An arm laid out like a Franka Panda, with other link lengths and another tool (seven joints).
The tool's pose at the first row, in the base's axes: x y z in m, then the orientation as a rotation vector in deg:
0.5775 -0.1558 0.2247 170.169 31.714 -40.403
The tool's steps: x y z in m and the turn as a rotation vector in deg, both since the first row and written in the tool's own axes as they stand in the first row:
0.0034 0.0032 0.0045 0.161 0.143 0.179
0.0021 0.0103 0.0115 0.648 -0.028 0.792
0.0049 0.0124 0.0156 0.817 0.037 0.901
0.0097 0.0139 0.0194 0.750 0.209 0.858
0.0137 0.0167 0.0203 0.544 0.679 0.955
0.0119 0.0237 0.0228 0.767 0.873 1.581
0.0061 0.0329 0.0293 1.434 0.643 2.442
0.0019 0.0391 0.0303 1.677 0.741 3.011
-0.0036 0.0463 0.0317 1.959 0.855 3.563
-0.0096 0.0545 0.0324 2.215 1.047 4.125
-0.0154 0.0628 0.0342 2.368 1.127 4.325
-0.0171 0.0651 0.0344 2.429 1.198 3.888
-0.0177 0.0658 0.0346 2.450 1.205 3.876
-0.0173 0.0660 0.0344 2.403 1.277 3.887
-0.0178 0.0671 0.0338 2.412 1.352 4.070
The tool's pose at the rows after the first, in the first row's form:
0.5795 -0.1582 0.2190 170.403 31.419 -40.260
0.5779 -0.1661 0.2130 170.797 30.379 -40.695
0.5792 -0.1676 0.2080 170.992 30.184 -40.674
0.5821 -0.1679 0.2024 171.017 30.273 -40.396
0.5861 -0.1693 0.1997 171.075 30.193 -39.605
0.5860 -0.1767 0.1980 171.410 29.202 -39.379
0.5816 -0.1880 0.1943 171.937 27.733 -39.961
0.5798 -0.1953 0.1950 172.226 26.814 -39.886
0.5772 -0.2041 0.1959 172.553 25.911 -39.806
0.5747 -0.2138 0.1975 172.893 25.001 -39.597
0.5720 -0.2237 0.1981 173.075 24.663 -39.535
0.5713 -0.2265 0.1986 173.164 25.324 -39.501
0.5710 -0.2274 0.1987 173.186 25.339 -39.502
0.5715 -0.2274 0.1987 173.180 25.336 -39.373
0.5717 -0.2285 0.1994 173.228 25.056 -39.251

